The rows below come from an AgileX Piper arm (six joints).
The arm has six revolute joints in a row. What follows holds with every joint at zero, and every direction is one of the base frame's.
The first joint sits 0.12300 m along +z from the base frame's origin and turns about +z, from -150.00 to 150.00 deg.
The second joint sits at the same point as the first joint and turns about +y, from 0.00 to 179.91 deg.
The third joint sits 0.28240 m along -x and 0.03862 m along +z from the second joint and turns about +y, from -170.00 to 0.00 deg.
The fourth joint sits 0.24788 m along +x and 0.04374 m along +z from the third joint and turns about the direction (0.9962, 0, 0.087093), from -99.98 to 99.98 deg.
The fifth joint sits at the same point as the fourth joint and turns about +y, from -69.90 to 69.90 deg.
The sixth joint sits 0.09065 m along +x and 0.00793 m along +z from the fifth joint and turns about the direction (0.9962, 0, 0.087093), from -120.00 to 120.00 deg.
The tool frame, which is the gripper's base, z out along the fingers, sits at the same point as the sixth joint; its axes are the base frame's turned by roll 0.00, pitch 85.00 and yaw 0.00 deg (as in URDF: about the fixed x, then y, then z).
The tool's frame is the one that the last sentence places.
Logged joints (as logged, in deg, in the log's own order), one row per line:
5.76, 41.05, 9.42, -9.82, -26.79, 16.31
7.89, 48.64, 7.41, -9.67, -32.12, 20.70
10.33, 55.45, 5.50, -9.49, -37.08, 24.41
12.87, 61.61, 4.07, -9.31, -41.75, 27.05
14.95, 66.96, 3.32, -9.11, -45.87, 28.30
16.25, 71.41, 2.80, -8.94, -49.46, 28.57
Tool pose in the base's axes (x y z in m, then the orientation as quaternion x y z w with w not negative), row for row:
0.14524, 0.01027, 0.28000, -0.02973, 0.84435, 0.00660, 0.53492
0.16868, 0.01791, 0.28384, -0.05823, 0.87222, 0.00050, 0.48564
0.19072, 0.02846, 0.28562, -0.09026, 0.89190, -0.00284, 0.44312
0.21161, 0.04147, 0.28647, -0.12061, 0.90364, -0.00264, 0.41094
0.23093, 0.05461, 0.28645, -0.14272, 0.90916, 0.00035, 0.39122
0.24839, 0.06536, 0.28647, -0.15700, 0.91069, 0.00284, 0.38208
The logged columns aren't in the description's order. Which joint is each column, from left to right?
Columns, left to right: joint 1, joint 2, joint 6, joint 4, joint 3, joint 5.
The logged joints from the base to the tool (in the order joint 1, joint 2, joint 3, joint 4, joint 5, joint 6), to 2 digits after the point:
5.76, 41.05, -26.79, -9.82, 16.31, 9.42
7.89, 48.64, -32.12, -9.67, 20.70, 7.41
10.33, 55.45, -37.08, -9.49, 24.41, 5.50
12.87, 61.61, -41.75, -9.31, 27.05, 4.07
14.95, 66.96, -45.87, -9.11, 28.30, 3.32
16.25, 71.41, -49.46, -8.94, 28.57, 2.80

